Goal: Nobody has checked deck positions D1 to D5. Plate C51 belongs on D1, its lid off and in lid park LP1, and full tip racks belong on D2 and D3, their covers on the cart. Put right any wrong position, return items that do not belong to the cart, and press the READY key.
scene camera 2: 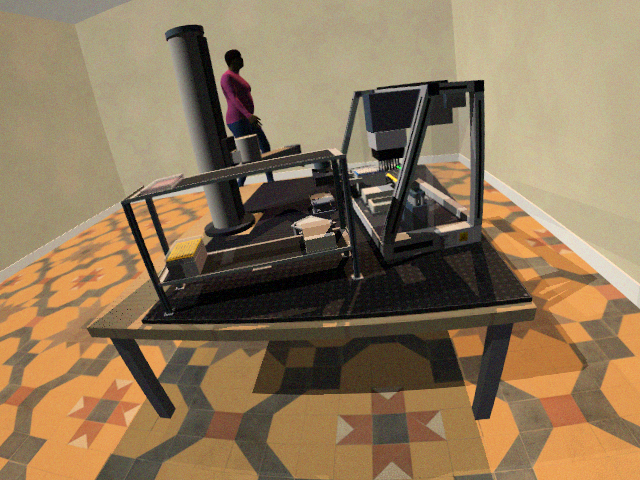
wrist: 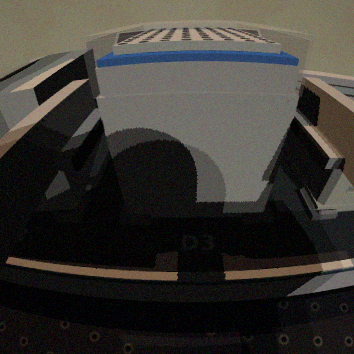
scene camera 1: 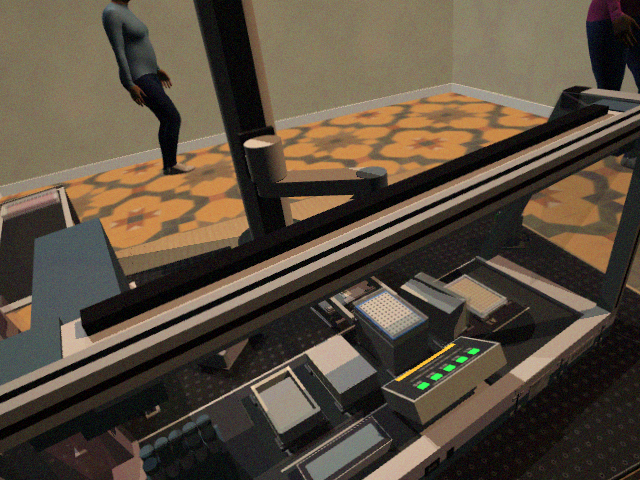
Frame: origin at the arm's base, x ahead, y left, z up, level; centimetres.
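Seen in the pictures: gripper, fingertip midpoint: [scene camera 2: 359, 177] [wrist: 196, 91] [scene camera 1: 375, 309]; arm's base, link origin: [scene camera 2: 230, 226].
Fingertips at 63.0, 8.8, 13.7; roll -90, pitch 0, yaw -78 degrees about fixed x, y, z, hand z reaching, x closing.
Offsets run from my fingertips to a thing's middle, as dx, dy, dz. "*": to the spot under its first point.
A tip rack [scene camera 1: 390, 316] [wrist: 200, 150] with a blue rim stands upright behind the D3 label; its top is full of light tips, and a clear cover sits over it. My gripper [wrist: 196, 91] is open, one finger at each side of this rack; contact does not show, and the gantry beam hides the fingers in scene camera 1. A tan well plate [scene camera 1: 476, 295] lies at the deck's far end. Beside the rack stands a grey slanted block @(+2.3, +12.7, -2.9) [scene camera 1: 438, 302]. The console [scene camera 1: 449, 379] shows several green lights and a yellow bar. Plate C51's label cannot be read.
A pale box [scene camera 1: 343, 361] and a framed shallow tray @(+9.8, -23.3, -5.7) [scene camera 1: 286, 405] stand on the other side of the rack. The gantry beam [scene camera 1: 330, 248] crosses above the deck. The shelf unit @(* -56.9, -78.4, +14.2) [scene camera 2: 135, 232] holds a yellow-topped rack @(-50.5, -68.6, +3.3) [scene camera 2: 186, 249] and a pale box @(-12.6, -59.2, -0.4) [scene camera 2: 316, 240].
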